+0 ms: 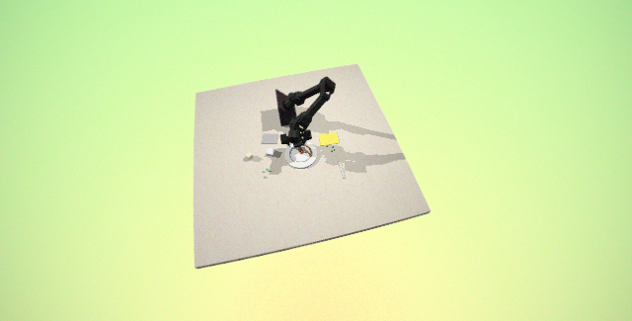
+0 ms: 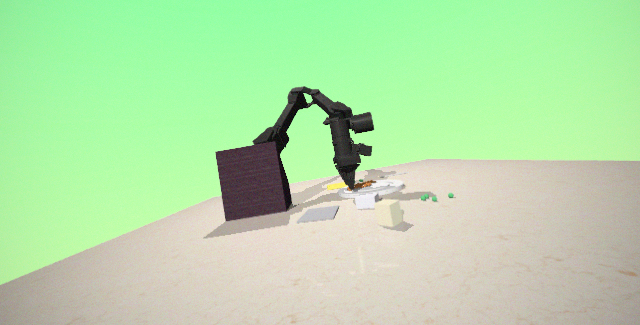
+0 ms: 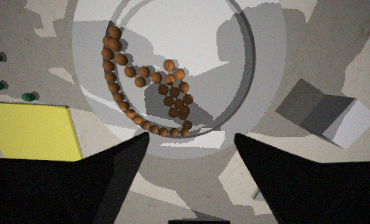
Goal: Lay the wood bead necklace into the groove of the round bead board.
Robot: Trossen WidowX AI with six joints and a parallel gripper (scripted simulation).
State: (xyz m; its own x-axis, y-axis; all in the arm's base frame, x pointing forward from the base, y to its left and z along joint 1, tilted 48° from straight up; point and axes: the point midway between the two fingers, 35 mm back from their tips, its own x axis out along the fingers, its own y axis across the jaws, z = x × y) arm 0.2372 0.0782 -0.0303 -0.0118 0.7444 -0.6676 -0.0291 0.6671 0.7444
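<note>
My gripper tip is now 6 cm short of the round white bead board, 2 cm to the right of it and 1 cm above it. The rest, counted from my gripper tip: cream cube: 30 cm to the right, 3 cm ahead; yellow card: 21 cm to the left, 2 cm below, 2 cm behind; grey flat plate: 17 cm to the right, 9 cm behind, 2 cm below.
</note>
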